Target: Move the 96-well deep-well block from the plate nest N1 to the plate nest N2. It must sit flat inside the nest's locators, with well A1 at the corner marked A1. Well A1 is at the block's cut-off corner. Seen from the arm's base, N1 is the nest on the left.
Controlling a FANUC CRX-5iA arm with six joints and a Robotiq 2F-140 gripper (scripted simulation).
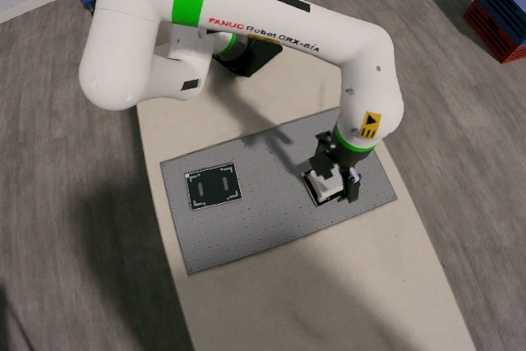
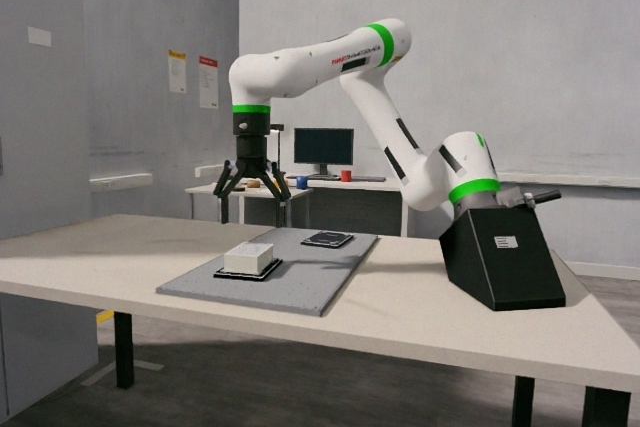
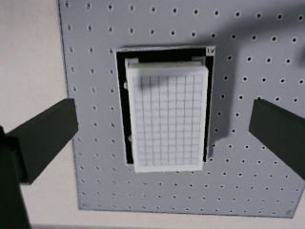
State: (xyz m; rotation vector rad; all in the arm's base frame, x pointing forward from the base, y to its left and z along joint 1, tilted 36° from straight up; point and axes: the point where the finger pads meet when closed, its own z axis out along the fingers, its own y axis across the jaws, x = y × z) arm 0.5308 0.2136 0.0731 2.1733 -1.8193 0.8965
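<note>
My hand is 10 mm past the white 96-well deep-well block, 30 mm to the right of it and 80 mm above it. Round my hand: black plate nest N2: 100 mm behind, 330 mm to the right, 110 mm below; then plate nest N1: 10 mm behind, 30 mm to the left, 110 mm below.
</note>
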